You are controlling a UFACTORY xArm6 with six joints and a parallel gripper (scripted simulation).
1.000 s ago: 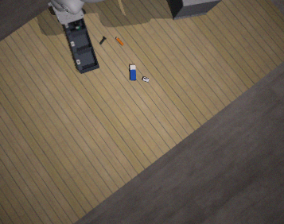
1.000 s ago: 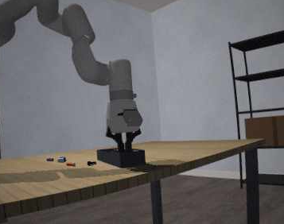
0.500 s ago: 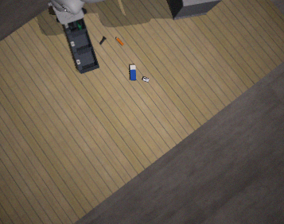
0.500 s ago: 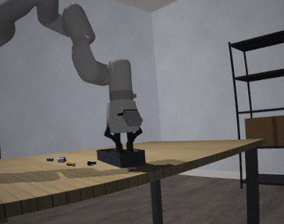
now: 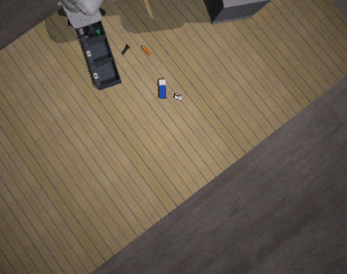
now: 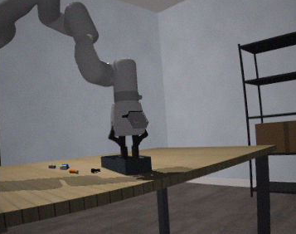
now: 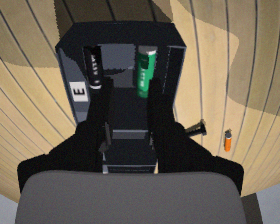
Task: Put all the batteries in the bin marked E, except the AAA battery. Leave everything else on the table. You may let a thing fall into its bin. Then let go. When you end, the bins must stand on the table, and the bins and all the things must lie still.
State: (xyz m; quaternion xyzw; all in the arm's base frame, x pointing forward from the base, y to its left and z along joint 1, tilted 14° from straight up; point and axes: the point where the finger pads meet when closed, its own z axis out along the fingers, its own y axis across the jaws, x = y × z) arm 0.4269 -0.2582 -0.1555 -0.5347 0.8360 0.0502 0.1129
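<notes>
Now: the green battery 5 cm below my hand, 1 cm to the left of it and 1 cm behind it. The rest, counted from my hand: orange battery (18 cm to the left, 9 cm behind, 6 cm below); then dark bin (7 cm to the left, 4 cm below, 4 cm ahead); then black cylindrical battery (5 cm below, 3 cm ahead, 2 cm to the right).
</notes>
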